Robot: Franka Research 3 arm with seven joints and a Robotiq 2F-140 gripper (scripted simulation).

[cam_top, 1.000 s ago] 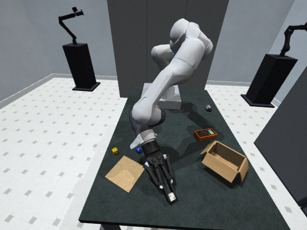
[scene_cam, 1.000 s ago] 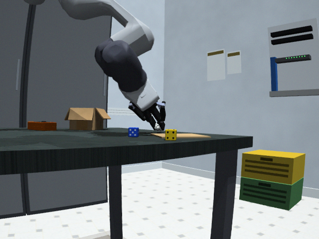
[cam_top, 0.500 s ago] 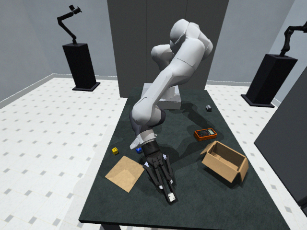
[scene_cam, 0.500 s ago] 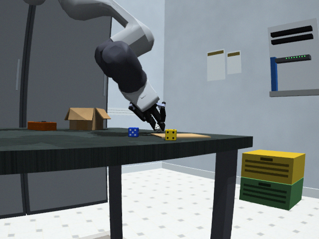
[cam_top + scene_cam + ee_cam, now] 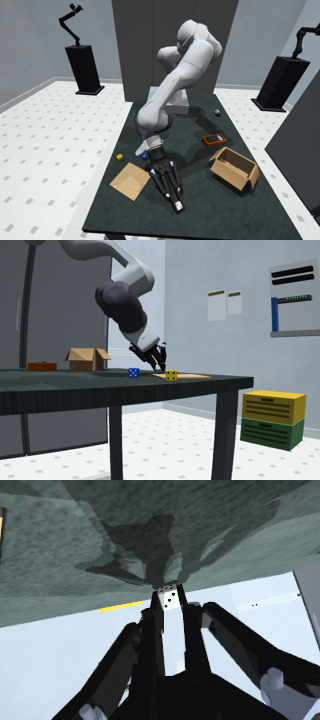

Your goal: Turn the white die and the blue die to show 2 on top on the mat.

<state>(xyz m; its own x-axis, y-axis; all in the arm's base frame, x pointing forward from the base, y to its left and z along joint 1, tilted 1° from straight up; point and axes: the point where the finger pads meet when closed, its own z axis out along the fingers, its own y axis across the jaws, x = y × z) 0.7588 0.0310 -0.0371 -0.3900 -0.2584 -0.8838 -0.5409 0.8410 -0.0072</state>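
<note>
The white die lies 20 mm ahead of my hand, 10 mm to the left of it and 10 mm below it. Also, from my hand: tan mat: 200 mm to the right, 80 mm behind, 30 mm below; then blue die: 210 mm behind, 170 mm to the right, 20 mm below; then cardboard box: 270 mm to the left, 170 mm behind, 10 mm above.
</note>
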